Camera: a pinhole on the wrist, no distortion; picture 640 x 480 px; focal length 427.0 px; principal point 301.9 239.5 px. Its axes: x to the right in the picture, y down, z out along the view. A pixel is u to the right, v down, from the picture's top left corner.
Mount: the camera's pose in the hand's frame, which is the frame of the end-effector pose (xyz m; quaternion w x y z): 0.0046 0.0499 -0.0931 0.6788 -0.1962 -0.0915 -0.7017
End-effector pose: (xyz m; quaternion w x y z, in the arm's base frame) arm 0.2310 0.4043 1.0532 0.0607 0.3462 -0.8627 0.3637
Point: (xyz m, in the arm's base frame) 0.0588 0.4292 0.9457
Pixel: 130.7 347.2
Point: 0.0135 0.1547 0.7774
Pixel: 351.4 357.4
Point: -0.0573 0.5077 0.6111
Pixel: 29.9 171.6
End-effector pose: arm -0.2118 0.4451 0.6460 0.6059 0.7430 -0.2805 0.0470
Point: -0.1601 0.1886 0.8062
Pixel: 334.2 443.3
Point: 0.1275 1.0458 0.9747
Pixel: behind the camera
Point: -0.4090 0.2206 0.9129
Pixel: 119.4 197.0
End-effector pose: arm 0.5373 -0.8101 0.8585 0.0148 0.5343 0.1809 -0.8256
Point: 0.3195 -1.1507 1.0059
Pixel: 314.6 80.5
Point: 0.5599 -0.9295 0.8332
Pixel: 205.5 130.7
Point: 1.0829 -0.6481 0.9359
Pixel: behind the camera
